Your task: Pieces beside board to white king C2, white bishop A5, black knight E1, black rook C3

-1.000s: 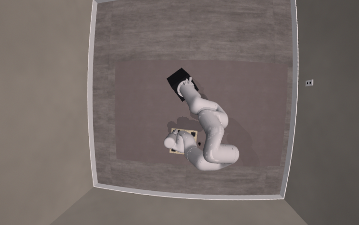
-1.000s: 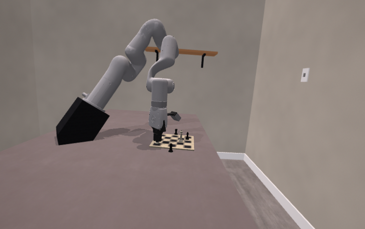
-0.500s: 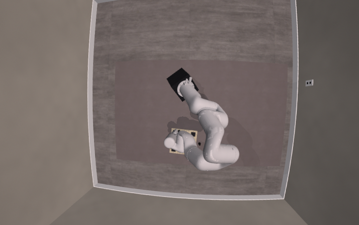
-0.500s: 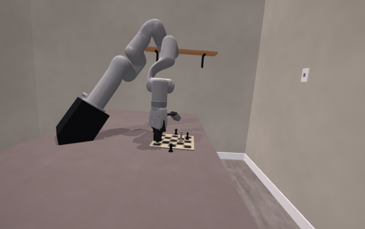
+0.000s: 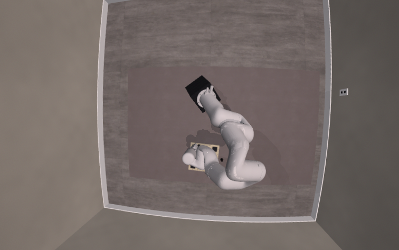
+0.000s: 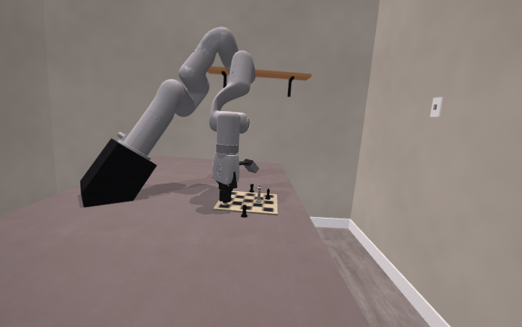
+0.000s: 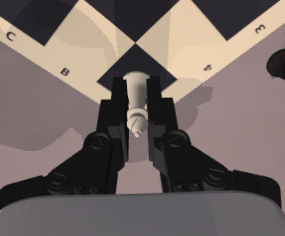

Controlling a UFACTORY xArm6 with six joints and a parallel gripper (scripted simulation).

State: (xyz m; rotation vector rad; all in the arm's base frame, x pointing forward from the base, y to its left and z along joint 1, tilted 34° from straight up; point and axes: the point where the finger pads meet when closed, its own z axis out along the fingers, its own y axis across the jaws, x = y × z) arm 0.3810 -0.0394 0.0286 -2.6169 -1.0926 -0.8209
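Right now the white bishop is 1 cm below my hand. Also, from my hand: white king: 11 cm ahead, 9 cm to the left, 1 cm below; then chessboard: 7 cm ahead, 8 cm to the left, 4 cm below; then black piece: 8 cm ahead, 5 cm to the right, 3 cm below.
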